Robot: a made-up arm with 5 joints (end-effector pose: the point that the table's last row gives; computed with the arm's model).
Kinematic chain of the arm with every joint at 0, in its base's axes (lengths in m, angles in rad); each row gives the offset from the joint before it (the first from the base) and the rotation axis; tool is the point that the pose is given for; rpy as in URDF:
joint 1: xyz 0 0 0.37 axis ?
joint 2: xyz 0 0 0 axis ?
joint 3: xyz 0.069 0 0.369 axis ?
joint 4: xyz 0.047 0 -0.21 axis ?
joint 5: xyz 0.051 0 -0.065 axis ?
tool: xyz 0 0 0 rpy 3.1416 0 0
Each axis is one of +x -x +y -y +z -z.
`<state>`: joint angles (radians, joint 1 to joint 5).
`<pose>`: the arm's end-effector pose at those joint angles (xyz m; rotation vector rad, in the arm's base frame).
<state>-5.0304 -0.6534 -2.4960 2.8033 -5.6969</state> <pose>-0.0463 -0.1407 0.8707 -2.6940 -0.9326 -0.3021</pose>
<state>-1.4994 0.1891 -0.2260 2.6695 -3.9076</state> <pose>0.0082 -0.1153 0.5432 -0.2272 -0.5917 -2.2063</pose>
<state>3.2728 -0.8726 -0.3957 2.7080 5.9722</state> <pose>0.0809 0.0107 0.5833 -0.3736 1.6622 -0.1341</pose>
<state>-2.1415 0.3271 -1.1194 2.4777 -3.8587</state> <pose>-0.1599 -0.2491 0.5400 -1.2816 -1.4844 -2.1778</pose>
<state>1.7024 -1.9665 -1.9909 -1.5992 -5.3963</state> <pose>0.0731 -0.5525 0.3186 2.2314 0.9639 -0.2520</pose>
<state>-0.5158 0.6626 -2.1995 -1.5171 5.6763</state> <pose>0.3895 -0.2208 0.7275 0.1043 0.0048 2.0174</pose>
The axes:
joint 1: +z
joint 2: +y
joint 3: +y
joint 4: +y
joint 5: -z

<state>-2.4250 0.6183 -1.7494 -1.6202 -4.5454</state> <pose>-0.3451 -0.3006 0.6633 -0.2478 -0.4424 2.4153</pose>
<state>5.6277 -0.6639 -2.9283 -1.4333 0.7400</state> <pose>-0.2798 0.2151 0.8032 1.9167 -1.6070 -1.8176</pose>
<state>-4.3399 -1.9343 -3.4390 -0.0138 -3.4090</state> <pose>0.1912 -0.4892 0.0569 2.1489 -1.0793 0.8591</pose>
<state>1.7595 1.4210 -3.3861 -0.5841 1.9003</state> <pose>-0.1022 0.5353 0.5633 -0.5974 0.0421 0.5028</pose>
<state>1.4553 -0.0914 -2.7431 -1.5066 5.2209</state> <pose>-0.0029 -0.0252 0.9342 0.4947 1.5338 -2.3115</pose>
